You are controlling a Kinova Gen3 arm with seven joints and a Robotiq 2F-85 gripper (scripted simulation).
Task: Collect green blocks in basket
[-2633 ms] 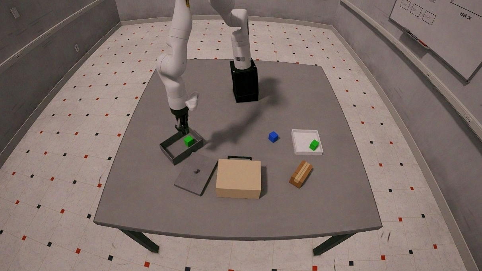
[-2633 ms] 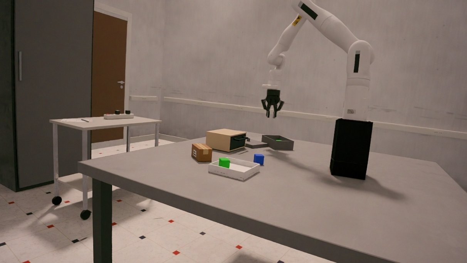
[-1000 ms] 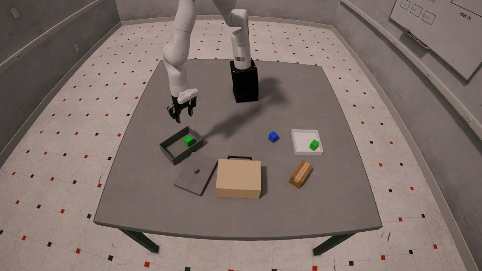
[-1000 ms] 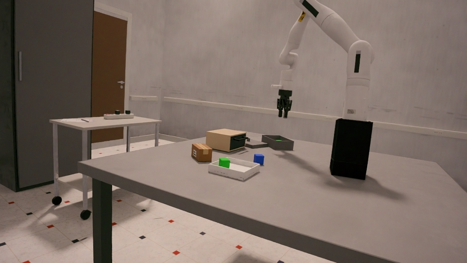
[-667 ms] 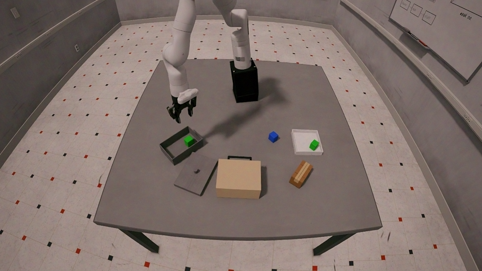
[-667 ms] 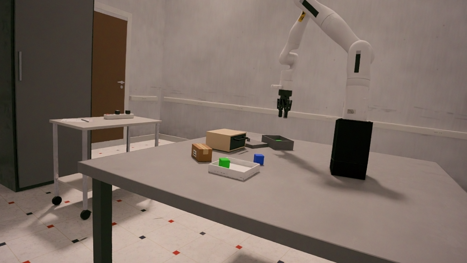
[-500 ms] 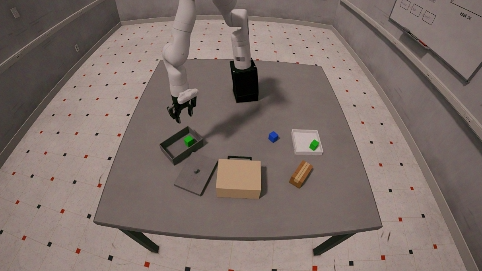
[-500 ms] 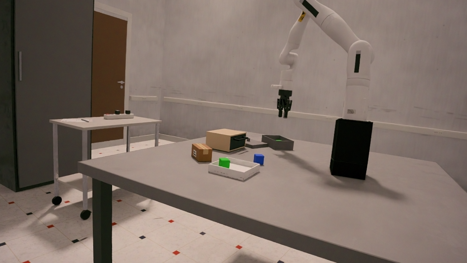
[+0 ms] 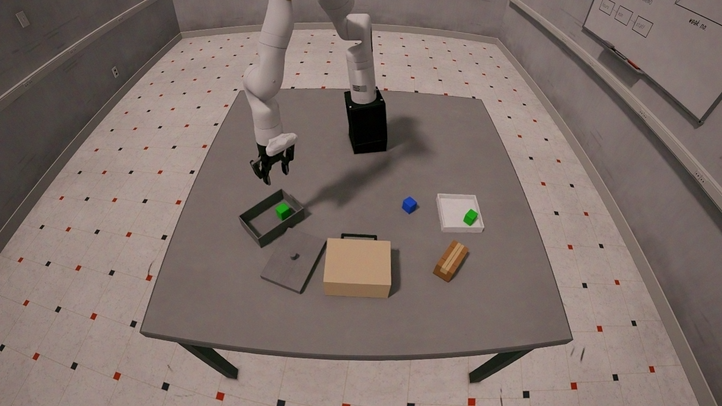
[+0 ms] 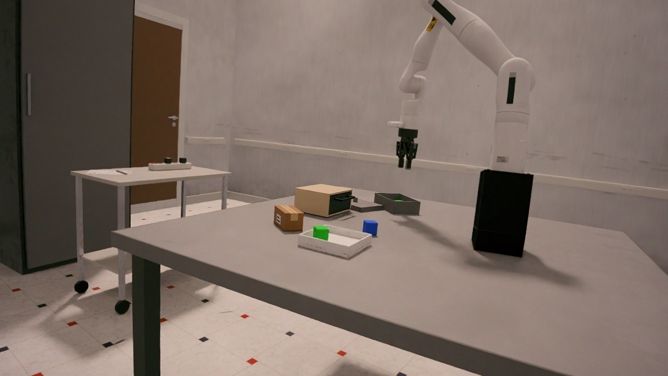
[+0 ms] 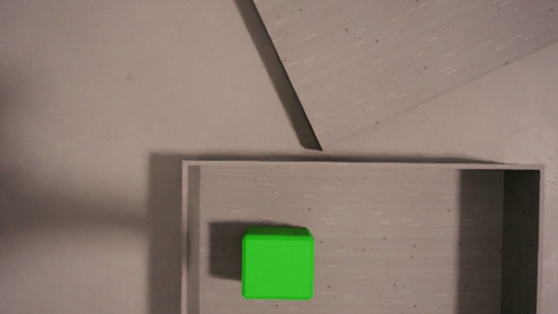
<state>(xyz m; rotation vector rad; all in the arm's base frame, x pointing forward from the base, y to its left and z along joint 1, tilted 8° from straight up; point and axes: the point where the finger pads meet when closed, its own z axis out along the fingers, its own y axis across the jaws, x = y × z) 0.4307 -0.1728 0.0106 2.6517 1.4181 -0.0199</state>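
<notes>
The metal box lies 16 cm below my hand, 3 cm to the right of it and 3 cm ahead of it. Round my hand: light wooden cabinet (28 cm to the left, 15 cm below, 15 cm ahead); then lid (17 cm below, 16 cm ahead, 9 cm to the left); then drawer (28 cm to the left, 15 cm below, 14 cm ahead).
</notes>
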